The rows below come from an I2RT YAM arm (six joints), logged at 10 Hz.
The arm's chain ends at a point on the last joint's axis. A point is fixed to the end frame.
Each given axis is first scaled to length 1.
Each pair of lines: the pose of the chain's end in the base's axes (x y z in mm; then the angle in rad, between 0 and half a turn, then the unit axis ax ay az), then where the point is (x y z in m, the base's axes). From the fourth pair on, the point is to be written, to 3 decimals.
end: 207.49, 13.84, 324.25, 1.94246, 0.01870, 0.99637, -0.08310
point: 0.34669 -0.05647 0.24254
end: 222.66, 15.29, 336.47, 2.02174, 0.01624, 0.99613, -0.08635
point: 0.35454 -0.05634 0.24441
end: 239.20, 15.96, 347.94, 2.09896, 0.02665, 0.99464, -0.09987
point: 0.36133 -0.06092 0.24709
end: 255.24, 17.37, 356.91, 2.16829, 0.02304, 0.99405, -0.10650
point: 0.370 -0.062 0.249
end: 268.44, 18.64, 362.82, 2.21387, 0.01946, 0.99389, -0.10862
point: 0.378 -0.061 0.250
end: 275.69, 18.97, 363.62, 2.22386, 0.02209, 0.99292, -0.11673
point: 0.383 -0.063 0.251
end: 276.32, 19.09, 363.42, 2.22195, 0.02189, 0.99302, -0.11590
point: 0.384 -0.063 0.251
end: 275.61, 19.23, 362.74, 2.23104, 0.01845, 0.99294, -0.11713
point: 0.382 -0.063 0.249
